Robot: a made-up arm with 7 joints. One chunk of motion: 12 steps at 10 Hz.
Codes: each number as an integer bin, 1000 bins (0 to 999) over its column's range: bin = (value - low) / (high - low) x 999, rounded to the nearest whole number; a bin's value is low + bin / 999 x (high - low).
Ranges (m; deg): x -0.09..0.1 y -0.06..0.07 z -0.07..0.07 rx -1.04..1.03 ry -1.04..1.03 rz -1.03..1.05
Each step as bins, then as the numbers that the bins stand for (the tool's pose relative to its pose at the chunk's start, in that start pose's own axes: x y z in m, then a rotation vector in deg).
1 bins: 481 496 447 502 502 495
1 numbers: 0.0015 0.0045 -0.0074 0.00 0.00 0.00
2 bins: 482 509 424 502 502 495
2 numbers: 0.0017 0.0062 -0.0106 0.00 0.00 0.00
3 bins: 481 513 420 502 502 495
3 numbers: 0.0015 0.0068 -0.0111 0.00 0.00 0.00
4 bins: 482 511 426 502 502 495
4 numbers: 0.0017 0.0065 -0.0103 0.00 0.00 0.00
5 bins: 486 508 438 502 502 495
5 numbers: 0.0024 0.0061 -0.0086 0.00 0.00 0.00
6 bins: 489 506 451 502 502 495
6 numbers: 0.0030 0.0058 -0.0068 0.00 0.00 0.00
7 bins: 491 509 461 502 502 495
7 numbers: 0.0034 0.0062 -0.0054 0.00 0.00 0.00
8 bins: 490 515 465 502 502 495
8 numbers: 0.0032 0.0070 -0.0048 0.00 0.00 0.00
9 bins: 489 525 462 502 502 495
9 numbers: 0.0030 0.0083 -0.0053 0.00 0.00 0.00
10 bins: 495 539 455 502 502 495
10 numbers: 0.0041 0.0101 -0.0062 0.00 0.00 0.00
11 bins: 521 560 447 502 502 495
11 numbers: 0.0091 0.0129 -0.0074 0.00 0.00 0.00
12 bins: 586 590 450 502 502 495
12 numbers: 0.0215 0.0168 -0.0069 0.00 0.00 0.00
